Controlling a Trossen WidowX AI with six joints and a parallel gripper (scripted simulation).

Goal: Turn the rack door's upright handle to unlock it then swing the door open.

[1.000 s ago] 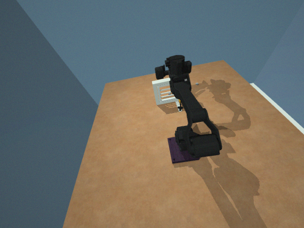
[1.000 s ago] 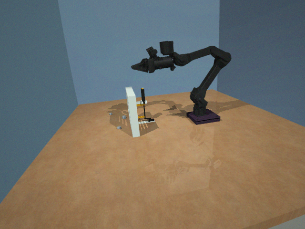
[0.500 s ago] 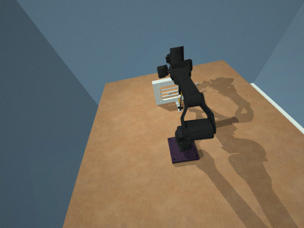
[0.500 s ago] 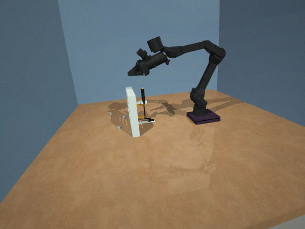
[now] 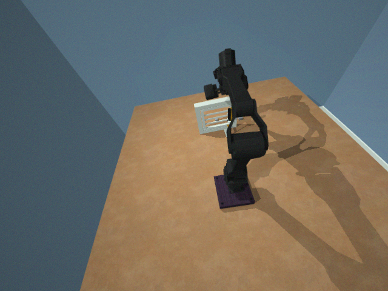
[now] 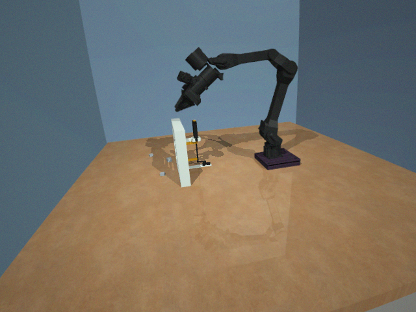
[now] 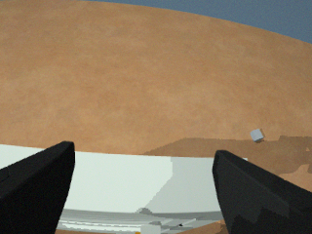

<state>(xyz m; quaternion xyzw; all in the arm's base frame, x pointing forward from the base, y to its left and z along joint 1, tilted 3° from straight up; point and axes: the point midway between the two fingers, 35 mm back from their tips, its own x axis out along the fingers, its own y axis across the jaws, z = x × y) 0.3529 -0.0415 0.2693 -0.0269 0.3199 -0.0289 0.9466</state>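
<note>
Right now the rack door handle is 80 mm behind my gripper tip, 20 mm to the right of it and 130 mm below it.
</note>
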